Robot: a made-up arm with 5 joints.
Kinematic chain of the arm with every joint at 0, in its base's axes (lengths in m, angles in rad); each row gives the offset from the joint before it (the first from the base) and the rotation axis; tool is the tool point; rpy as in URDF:
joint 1: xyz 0 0 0.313 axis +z
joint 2: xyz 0 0 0 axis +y
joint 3: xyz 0.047 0 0.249 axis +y
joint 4: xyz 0.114 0 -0.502 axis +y
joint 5: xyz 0.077 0 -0.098 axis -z
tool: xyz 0 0 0 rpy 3.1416 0 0
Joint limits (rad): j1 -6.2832..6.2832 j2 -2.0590..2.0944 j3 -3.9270..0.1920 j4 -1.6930..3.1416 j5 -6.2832..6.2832
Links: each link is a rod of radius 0.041 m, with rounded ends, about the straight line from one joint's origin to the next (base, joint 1, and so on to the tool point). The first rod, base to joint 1, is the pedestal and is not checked.
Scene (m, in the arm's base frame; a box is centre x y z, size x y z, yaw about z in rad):
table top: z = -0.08
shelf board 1: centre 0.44 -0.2 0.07 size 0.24 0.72 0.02 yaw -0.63
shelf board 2: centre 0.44 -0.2 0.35 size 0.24 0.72 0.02 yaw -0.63
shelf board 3: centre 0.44 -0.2 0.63 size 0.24 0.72 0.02 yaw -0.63
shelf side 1: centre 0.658 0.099 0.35 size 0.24 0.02 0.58 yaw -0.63
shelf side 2: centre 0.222 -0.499 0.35 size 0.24 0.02 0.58 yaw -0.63
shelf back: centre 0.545 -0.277 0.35 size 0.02 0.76 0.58 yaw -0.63
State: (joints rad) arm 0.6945 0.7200 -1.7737 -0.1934 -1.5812
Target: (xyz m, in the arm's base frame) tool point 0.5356 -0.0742 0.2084
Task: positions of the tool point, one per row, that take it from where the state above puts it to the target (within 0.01 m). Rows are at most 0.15 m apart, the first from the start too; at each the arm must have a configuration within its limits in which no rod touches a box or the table.
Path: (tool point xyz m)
1: 0.5996 0.4697 0.2765
2: 0.5593 0.4118 0.1981
3: 0.5022 0.3470 0.1296
4: 0.4732 0.2432 0.1710
5: 0.4151 0.1492 0.1980
6: 0.3337 0.0730 0.2084
7: 0.4447 0.0173 0.2132
8: 0.5356 -0.0742 0.2084

